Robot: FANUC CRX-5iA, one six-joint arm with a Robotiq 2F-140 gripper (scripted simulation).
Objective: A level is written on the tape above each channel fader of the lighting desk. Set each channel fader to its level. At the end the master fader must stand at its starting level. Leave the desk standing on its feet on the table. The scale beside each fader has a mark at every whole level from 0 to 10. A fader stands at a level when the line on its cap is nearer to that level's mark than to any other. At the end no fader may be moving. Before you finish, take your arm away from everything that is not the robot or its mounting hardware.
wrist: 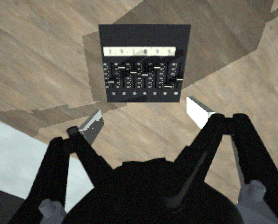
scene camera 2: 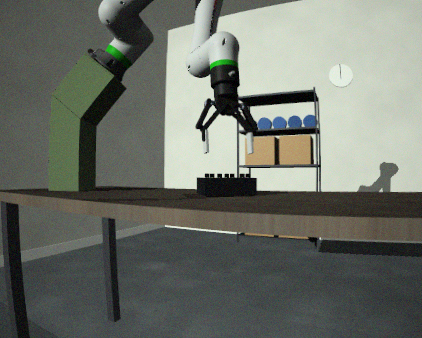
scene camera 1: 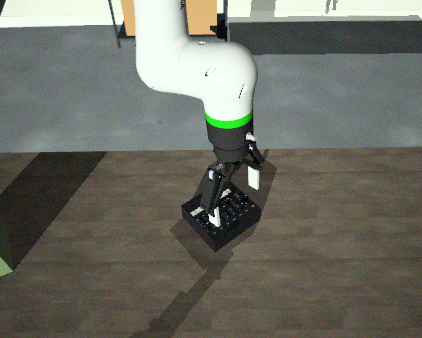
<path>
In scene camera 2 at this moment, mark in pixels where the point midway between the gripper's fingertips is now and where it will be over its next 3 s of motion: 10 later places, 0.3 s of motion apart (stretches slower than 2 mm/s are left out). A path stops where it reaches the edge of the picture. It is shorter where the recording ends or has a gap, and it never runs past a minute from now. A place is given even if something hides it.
My gripper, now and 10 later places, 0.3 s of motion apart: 229, 153; 230, 152; 231, 150; 232, 146; 231, 141; 228, 139; 225, 137; 225, 137; 225, 137; 228, 139; 232, 142
</path>
